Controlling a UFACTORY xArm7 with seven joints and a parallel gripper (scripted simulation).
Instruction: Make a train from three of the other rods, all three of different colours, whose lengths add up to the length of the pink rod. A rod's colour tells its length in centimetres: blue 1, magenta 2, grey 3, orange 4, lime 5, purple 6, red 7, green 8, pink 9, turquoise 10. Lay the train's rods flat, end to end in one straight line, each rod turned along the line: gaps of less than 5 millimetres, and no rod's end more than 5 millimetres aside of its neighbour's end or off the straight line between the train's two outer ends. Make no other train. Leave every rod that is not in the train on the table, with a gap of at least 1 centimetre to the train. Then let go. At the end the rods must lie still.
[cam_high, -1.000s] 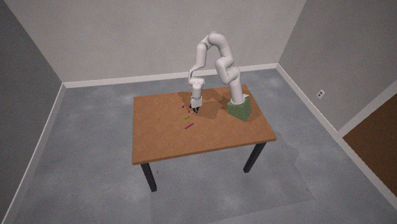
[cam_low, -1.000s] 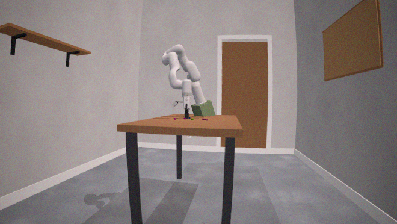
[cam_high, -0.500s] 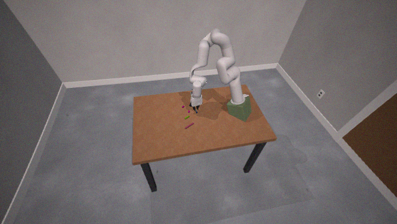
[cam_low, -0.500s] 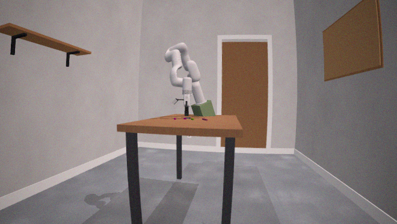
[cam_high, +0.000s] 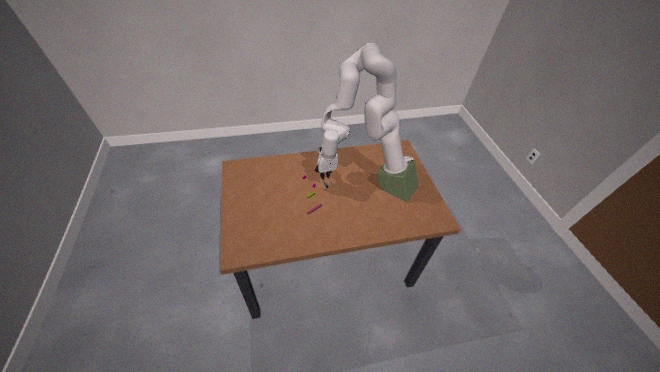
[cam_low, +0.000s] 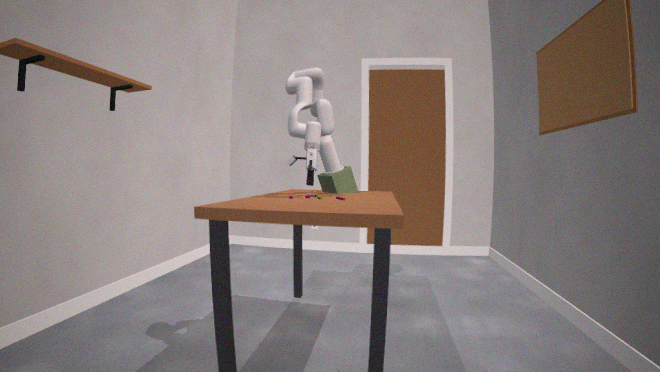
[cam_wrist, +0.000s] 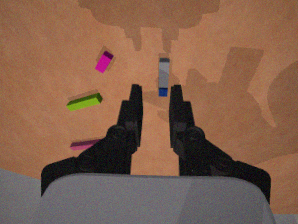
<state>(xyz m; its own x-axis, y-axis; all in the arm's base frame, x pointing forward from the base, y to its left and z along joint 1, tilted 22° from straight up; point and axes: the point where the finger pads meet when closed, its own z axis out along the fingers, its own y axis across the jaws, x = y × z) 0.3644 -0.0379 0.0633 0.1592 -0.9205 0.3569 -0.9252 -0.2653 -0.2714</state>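
Right now my hand is 9 cm short of the lime rod, 7 cm to the right of it and 7 cm above it. The rest, counted from my hand: pink rod 8 cm ahead, 16 cm to the left, 7 cm below; then grey rod 7 cm below; then blue rod 1 cm behind, 3 cm to the left, 7 cm below.
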